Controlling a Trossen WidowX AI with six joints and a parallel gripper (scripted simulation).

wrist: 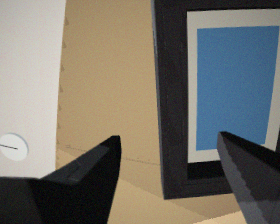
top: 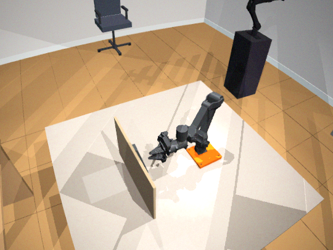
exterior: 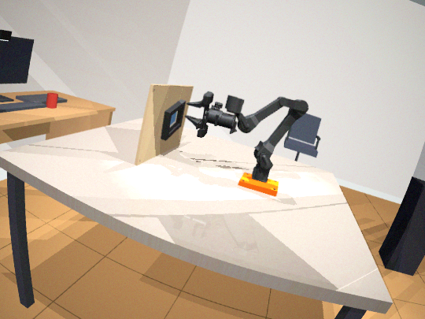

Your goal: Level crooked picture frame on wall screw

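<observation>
The picture frame is 6 cm below my gripper tip, 6 cm ahead of it and 2 cm to the right of it. The rest, counted from my gripper tip: wall board: 7 cm below, 7 cm ahead, 1 cm to the right.
</observation>
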